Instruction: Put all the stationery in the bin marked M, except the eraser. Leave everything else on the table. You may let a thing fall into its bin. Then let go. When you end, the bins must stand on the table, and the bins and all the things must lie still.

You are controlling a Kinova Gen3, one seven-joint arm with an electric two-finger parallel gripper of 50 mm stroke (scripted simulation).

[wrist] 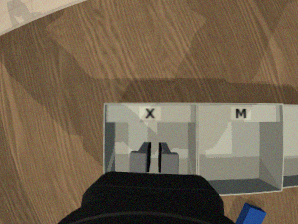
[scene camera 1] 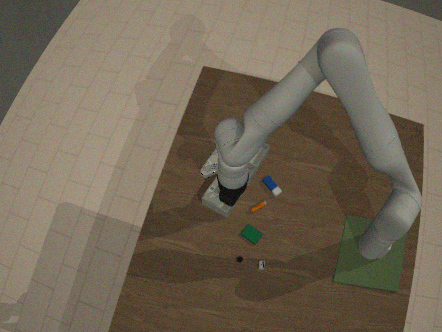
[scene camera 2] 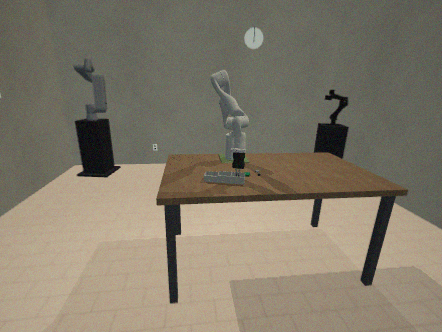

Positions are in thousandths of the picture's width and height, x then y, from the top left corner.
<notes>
In view: the gripper (wrist: 518,681) and a bin (scene camera 1: 485,613).
The bin also shows in the wrist view (wrist: 804,667).
</notes>
